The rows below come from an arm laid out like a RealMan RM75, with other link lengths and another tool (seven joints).
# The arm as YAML. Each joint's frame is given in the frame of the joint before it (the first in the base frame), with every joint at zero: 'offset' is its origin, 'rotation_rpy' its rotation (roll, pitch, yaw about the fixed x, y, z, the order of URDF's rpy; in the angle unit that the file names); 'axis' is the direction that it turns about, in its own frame. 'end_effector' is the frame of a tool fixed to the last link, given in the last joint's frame.
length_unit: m
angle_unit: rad
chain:
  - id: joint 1
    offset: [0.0, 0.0, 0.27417]
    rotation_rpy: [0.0, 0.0, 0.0]
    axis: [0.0, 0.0, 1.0]
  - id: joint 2
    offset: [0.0, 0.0, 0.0]
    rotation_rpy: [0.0, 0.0, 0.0]
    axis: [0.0, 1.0, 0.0]
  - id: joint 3
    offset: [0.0, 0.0, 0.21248]
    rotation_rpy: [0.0, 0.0, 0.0]
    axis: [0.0, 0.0, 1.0]
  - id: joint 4
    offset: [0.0, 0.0, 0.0]
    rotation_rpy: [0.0, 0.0, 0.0]
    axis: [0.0, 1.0, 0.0]
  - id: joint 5
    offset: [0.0, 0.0, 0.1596]
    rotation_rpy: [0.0, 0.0, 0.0]
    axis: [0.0, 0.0, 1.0]
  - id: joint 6
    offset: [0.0, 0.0, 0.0]
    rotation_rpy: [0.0, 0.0, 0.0]
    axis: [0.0, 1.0, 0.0]
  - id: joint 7
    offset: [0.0, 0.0, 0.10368]
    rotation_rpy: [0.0, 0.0, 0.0]
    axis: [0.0, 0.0, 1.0]
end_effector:
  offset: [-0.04, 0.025, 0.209]
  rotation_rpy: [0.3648, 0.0, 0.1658]
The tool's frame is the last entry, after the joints.
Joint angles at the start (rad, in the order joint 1, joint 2, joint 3, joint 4, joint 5, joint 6, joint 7):
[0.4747 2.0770 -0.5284 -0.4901 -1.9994 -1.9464 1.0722]
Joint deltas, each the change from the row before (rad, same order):
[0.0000 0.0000 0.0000 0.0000 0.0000 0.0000 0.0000]
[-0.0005 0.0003 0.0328 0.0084 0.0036 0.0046 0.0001]
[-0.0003 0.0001 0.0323 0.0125 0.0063 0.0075 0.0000]
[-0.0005 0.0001 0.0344 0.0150 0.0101 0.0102 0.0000]
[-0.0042 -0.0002 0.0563 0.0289 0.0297 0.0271 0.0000]
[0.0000 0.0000 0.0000 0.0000 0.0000 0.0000 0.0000]
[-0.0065 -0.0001 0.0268 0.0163 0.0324 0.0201 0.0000]
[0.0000 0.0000 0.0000 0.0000 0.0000 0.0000 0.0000]
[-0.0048 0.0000 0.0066 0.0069 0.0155 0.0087 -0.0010]
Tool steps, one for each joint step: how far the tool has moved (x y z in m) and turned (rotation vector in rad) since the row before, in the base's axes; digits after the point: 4 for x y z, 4 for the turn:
[0.0000 0.0000 0.0000 0.0000 0.0000 0.0000]
[-0.0006 0.0082 0.0055 0.0250 0.0185 -0.0233]
[-0.0005 0.0089 0.0058 0.0256 0.0210 -0.0265]
[-0.0003 0.0103 0.0069 0.0297 0.0245 -0.0308]
[0.0018 0.0207 0.0139 0.0601 0.0452 -0.0641]
[0.0000 0.0000 0.0000 0.0000 0.0000 0.0000]
[0.0027 0.0137 0.0106 0.0438 0.0299 -0.0437]
[0.0000 0.0000 0.0000 0.0000 0.0000 0.0000]
[0.0018 0.0050 0.0040 0.0170 0.0113 -0.0183]

